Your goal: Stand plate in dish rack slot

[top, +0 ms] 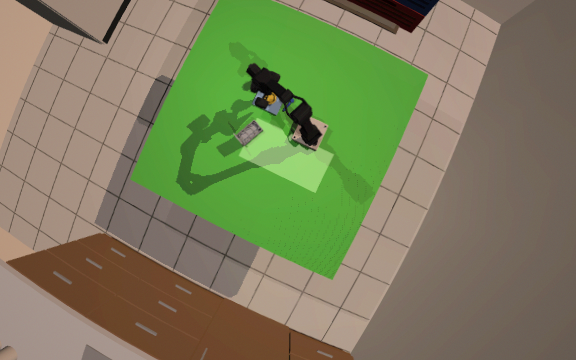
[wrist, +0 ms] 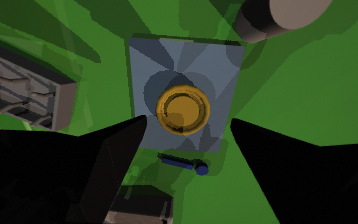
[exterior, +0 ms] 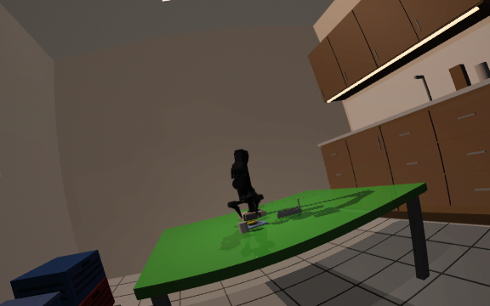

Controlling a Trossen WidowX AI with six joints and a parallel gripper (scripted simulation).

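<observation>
Now: gripper tip 1 cm to the right of the plate and 4 cm above it. Also, from my gripper tip: dish rack: 6 cm ahead, 21 cm to the left, 3 cm below; blue-grey mat: 1 cm to the left, 5 cm below; pale cylinder: 9 cm ahead, 9 cm to the right, 3 cm below.
</observation>
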